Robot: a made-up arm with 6 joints.
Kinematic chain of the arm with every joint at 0, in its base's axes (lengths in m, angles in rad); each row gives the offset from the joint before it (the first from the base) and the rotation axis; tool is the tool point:
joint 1: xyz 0 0 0.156 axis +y
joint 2: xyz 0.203 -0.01 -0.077 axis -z
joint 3: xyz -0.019 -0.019 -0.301 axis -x
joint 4: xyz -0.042 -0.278 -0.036 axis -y
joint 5: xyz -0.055 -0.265 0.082 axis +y
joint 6: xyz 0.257 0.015 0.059 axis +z
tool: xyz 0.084 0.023 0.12
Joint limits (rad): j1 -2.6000..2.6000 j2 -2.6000..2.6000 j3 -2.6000..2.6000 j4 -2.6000..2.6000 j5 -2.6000..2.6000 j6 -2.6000..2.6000
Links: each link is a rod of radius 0.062 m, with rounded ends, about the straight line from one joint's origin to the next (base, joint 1, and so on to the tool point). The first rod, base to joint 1, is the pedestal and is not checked.
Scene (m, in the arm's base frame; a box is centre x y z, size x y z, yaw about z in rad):
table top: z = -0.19
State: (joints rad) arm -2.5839 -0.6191 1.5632 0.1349 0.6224 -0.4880
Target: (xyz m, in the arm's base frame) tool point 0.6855 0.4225 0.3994
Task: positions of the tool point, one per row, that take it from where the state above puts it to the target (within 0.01 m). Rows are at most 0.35 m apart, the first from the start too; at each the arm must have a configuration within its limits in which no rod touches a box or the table.
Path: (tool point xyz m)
1: -0.3563 0.2347 0.3380
2: -0.2418 0.3230 0.4584
3: -0.0696 0.3978 0.5667
4: 0.1651 0.4441 0.6208
5: 0.4359 0.4527 0.5744
6: 0.6855 0.4225 0.3994

